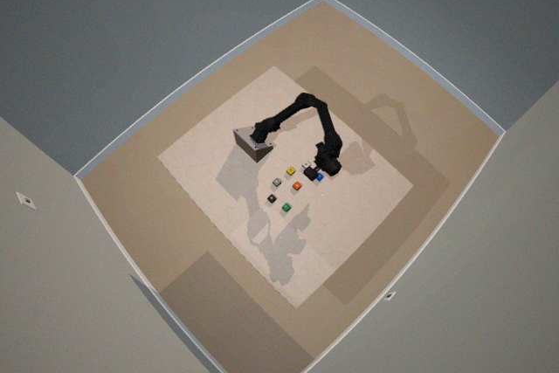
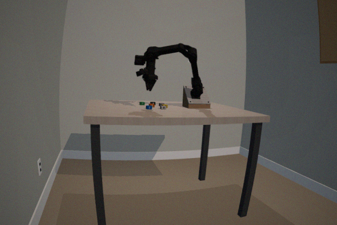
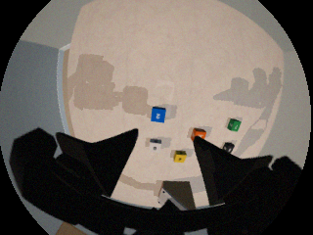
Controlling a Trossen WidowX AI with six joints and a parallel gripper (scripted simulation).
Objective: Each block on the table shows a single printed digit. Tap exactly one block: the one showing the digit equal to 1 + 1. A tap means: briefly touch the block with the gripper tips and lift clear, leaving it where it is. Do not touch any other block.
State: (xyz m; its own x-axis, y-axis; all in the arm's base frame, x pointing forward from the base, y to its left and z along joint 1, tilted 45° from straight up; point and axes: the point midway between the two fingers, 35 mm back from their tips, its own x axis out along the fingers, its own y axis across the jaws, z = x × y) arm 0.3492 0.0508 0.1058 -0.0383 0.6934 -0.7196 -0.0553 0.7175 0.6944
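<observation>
The blue block lies 10 cm below my gripper tip and 1 cm to the left of it. From my gripper tip the other things lie so: orange block: 11 cm to the right, 10 cm below, 4 cm behind; then yellow block: 12 cm behind, 10 cm below, 8 cm to the right; then whitish block: 10 cm below, 10 cm behind, 1 cm to the left.
</observation>
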